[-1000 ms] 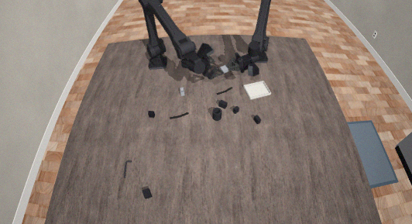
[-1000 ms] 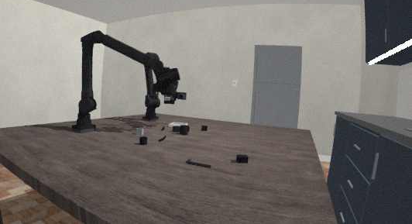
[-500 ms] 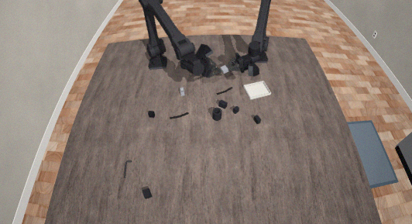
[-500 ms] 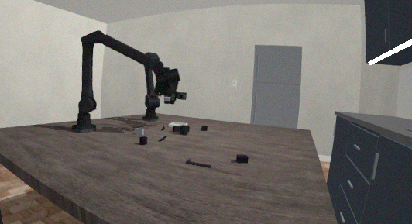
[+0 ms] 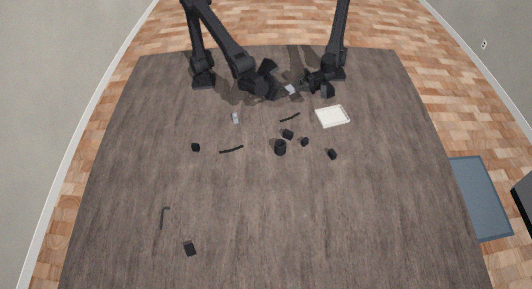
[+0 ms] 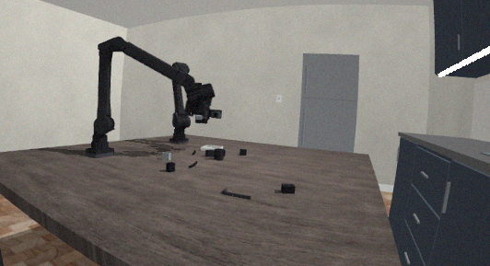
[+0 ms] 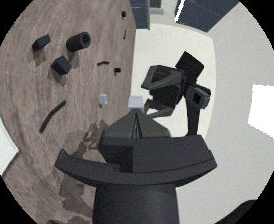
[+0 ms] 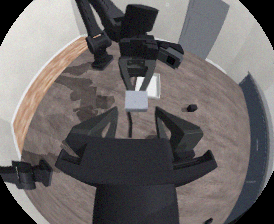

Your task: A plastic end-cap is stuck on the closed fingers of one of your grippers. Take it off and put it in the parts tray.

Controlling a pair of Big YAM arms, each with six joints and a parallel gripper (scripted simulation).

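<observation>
The white parts tray lies 30 mm behind my right hand, 230 mm to the left of it and 200 mm below it. The rest, counted from my right hand: thin dark strip: 30 mm behind, 40 mm to the left, 200 mm below.
</observation>
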